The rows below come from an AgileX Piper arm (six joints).
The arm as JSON. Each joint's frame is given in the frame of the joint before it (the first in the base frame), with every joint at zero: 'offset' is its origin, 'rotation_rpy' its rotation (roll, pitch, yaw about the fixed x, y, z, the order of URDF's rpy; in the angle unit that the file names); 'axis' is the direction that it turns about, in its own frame. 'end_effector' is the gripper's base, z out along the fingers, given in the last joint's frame.
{
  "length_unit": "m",
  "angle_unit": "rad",
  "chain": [
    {
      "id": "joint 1",
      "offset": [
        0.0,
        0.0,
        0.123
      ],
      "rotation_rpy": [
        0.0,
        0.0,
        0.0
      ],
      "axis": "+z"
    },
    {
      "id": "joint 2",
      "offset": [
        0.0,
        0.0,
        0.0
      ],
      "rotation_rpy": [
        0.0,
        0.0,
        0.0
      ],
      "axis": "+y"
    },
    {
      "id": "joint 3",
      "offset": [
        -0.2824,
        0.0,
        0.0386
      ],
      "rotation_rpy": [
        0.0,
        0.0,
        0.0
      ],
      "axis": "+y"
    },
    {
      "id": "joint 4",
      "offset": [
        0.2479,
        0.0,
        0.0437
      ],
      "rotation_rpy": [
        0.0,
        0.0,
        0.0
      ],
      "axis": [
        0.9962,
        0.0,
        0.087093
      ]
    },
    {
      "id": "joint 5",
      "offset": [
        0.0,
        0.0,
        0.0
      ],
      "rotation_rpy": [
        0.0,
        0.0,
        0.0
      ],
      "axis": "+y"
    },
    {
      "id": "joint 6",
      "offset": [
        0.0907,
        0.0,
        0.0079
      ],
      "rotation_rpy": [
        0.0,
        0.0,
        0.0
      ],
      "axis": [
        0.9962,
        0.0,
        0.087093
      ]
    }
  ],
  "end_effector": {
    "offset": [
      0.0,
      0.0,
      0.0
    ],
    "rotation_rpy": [
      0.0,
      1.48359,
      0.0
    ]
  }
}
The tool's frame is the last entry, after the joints.
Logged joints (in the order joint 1, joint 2, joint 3, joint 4, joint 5, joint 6), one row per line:
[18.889, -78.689, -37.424, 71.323, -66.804, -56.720]
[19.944, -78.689, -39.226, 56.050, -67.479, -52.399]
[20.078, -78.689, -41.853, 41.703, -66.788, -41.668]
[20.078, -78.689, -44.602, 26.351, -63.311, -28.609]
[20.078, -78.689, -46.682, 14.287, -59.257, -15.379]
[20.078, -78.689, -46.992, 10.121, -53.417, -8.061]
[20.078, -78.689, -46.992, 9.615, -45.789, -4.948]
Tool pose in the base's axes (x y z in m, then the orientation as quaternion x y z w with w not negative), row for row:
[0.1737, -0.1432, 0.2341, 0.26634, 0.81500, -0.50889, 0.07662]
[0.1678, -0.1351, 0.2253, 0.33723, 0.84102, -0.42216, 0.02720]
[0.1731, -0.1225, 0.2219, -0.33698, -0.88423, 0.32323, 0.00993]
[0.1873, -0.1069, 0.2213, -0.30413, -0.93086, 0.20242, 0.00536]
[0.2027, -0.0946, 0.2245, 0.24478, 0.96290, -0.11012, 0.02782]
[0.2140, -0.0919, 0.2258, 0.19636, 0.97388, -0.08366, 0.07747]
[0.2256, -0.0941, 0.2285, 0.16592, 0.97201, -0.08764, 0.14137]
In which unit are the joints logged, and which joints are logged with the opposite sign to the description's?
The joints are logged in degrees. Opposite sign: joint 1, joint 2, joint 4, joint 5, joint 6.
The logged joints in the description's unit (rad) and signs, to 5 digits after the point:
[-0.32968, 1.37338, -0.65317, -1.24482, 1.16595, 0.98995]
[-0.34809, 1.37338, -0.68462, -0.97826, 1.17773, 0.91454]
[-0.35043, 1.37338, -0.73047, -0.72785, 1.16567, 0.72724]
[-0.35043, 1.37338, -0.77845, -0.45991, 1.10499, 0.49932]
[-0.35043, 1.37338, -0.81475, -0.24936, 1.03423, 0.26841]
[-0.35043, 1.37338, -0.82017, -0.17664, 0.93230, 0.14069]
[-0.35043, 1.37338, -0.82017, -0.16781, 0.79917, 0.08636]

